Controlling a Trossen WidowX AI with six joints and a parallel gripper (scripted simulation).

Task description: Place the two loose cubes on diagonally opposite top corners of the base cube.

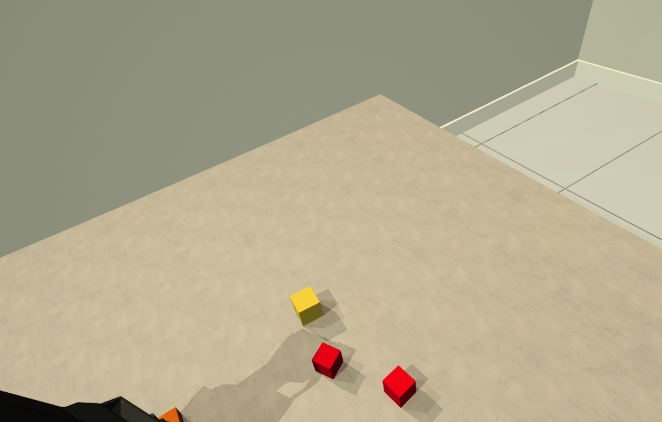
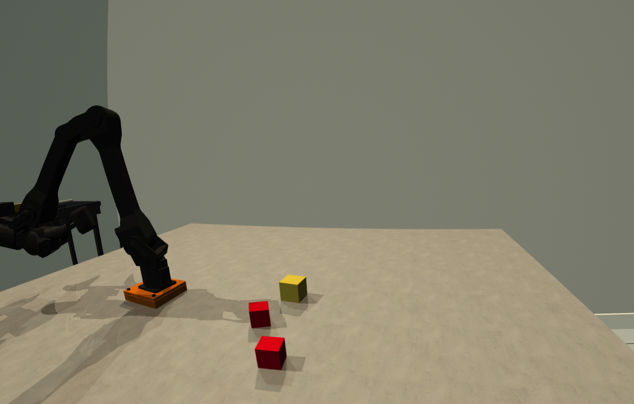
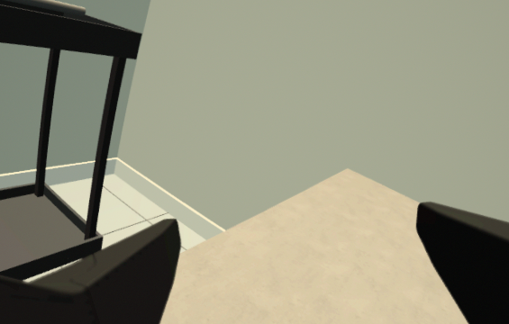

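Now: the yellow base cube 62 cm ahead of my gripper tip, 11 cm to the left of it and 11 cm below it.
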